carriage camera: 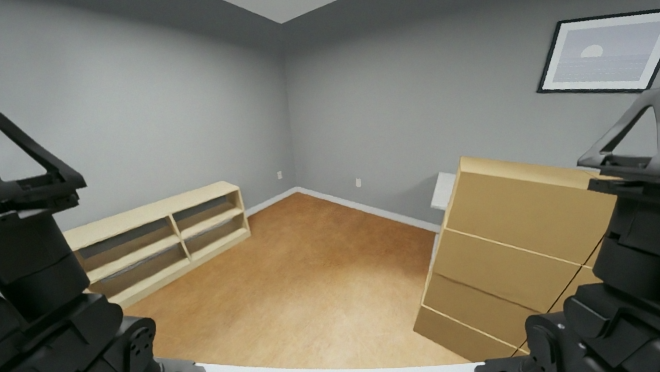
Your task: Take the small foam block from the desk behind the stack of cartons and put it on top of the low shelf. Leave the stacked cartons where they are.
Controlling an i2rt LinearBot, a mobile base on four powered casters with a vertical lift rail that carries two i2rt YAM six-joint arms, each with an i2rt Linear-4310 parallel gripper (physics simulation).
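Frame: origin at the left arm's base, x ahead, y left, z up, level; metres.
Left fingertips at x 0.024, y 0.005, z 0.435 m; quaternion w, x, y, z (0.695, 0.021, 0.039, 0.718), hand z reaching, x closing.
A point is followed by its place in that frame.
The low shelf point(155, 210) @(x 1.089, y 1.156, z -0.275 m), pale wood with open compartments, stands against the left wall; its top board is bare where it shows. The stack of cartons point(520, 215) @(x 0.422, y -1.019, z 0.060 m) stands at the right, tan and several cartons high. Behind it, the white corner of the desk point(442, 191) @(x 1.120, y -1.166, z -0.165 m) shows at its left edge. The small foam block does not show; the cartons hide most of the desk. My left gripper point(40, 187) is at the left edge, partly cut off, open, in front of the shelf's near end. My right gripper point(630, 172) is at the right edge, partly cut off, open, in front of the cartons' upper right.
The brown floor point(300, 280) @(x 0.946, y -0.037, z -0.885 m) stretches between the shelf and the cartons to the room's corner. Grey walls with a white baseboard point(360, 206) @(x 2.091, y -0.700, z -0.828 m) meet there. A framed picture point(595, 55) @(x 1.156, y -2.070, z 0.773 m) hangs on the wall at upper right. A white edge point(340, 369) runs along the bottom.
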